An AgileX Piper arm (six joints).
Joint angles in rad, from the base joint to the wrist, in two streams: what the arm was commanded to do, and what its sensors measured. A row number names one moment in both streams.
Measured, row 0: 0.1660 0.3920 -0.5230 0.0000 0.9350 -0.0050
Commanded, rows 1 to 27: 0.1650 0.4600 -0.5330 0.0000 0.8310 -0.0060; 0.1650 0.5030 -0.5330 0.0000 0.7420 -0.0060; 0.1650 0.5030 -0.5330 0.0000 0.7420 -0.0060; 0.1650 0.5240 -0.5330 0.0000 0.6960 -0.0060; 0.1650 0.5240 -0.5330 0.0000 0.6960 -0.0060; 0.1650 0.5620 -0.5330 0.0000 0.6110 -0.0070; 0.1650 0.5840 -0.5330 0.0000 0.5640 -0.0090; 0.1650 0.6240 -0.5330 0.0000 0.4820 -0.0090; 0.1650 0.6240 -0.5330 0.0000 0.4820 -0.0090; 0.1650 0.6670 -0.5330 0.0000 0.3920 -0.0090; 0.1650 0.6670 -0.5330 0.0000 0.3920 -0.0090; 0.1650 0.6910 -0.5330 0.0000 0.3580 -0.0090; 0.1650 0.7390 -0.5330 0.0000 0.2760 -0.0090; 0.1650 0.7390 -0.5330 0.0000 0.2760 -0.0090; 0.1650 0.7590 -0.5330 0.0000 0.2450 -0.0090; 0.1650 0.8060 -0.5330 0.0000 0.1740 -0.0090; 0.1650 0.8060 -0.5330 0.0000 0.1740 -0.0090; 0.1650 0.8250 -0.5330 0.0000 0.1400 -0.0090; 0.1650 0.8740 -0.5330 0.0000 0.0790 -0.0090; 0.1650 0.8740 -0.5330 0.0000 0.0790 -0.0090; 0.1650 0.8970 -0.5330 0.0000 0.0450 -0.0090; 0.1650 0.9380 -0.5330 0.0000 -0.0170 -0.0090; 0.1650 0.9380 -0.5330 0.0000 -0.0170 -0.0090; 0.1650 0.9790 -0.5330 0.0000 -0.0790 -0.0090; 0.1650 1.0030 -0.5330 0.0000 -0.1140 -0.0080; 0.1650 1.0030 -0.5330 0.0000 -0.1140 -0.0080; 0.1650 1.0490 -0.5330 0.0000 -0.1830 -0.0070
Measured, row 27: 0.1660 0.9960 -0.5240 0.0000 -0.0810 -0.0060
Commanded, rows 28 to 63: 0.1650 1.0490 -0.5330 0.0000 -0.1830 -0.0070; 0.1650 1.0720 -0.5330 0.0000 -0.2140 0.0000; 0.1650 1.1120 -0.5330 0.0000 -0.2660 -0.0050; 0.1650 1.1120 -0.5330 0.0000 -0.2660 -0.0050; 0.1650 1.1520 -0.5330 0.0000 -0.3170 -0.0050; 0.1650 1.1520 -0.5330 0.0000 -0.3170 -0.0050; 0.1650 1.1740 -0.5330 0.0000 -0.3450 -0.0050; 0.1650 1.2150 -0.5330 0.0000 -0.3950 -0.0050; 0.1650 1.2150 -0.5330 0.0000 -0.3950 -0.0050; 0.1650 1.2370 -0.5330 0.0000 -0.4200 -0.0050; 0.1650 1.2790 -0.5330 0.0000 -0.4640 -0.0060; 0.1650 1.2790 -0.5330 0.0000 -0.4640 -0.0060; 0.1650 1.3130 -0.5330 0.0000 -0.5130 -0.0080; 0.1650 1.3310 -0.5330 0.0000 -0.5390 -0.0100; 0.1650 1.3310 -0.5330 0.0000 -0.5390 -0.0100; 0.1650 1.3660 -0.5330 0.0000 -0.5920 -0.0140; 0.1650 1.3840 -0.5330 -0.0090 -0.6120 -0.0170; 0.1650 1.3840 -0.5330 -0.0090 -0.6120 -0.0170; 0.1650 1.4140 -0.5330 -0.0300 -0.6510 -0.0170; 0.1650 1.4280 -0.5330 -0.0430 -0.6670 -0.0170; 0.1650 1.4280 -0.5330 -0.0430 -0.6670 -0.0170; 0.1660 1.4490 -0.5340 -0.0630 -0.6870 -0.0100; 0.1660 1.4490 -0.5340 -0.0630 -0.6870 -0.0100; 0.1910 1.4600 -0.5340 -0.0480 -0.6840 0.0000; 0.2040 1.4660 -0.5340 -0.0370 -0.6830 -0.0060; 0.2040 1.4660 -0.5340 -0.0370 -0.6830 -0.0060; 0.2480 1.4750 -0.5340 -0.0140 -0.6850 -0.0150; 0.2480 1.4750 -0.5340 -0.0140 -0.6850 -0.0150; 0.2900 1.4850 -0.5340 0.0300 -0.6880 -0.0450; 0.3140 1.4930 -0.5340 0.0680 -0.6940 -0.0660; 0.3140 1.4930 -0.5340 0.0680 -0.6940 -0.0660; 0.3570 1.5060 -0.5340 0.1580 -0.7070 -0.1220; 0.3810 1.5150 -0.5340 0.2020 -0.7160 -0.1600; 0.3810 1.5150 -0.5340 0.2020 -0.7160 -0.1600; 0.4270 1.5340 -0.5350 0.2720 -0.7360 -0.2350; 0.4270 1.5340 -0.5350 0.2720 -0.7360 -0.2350
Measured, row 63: 0.3750 1.5170 -0.5250 0.1640 -0.6950 -0.1260
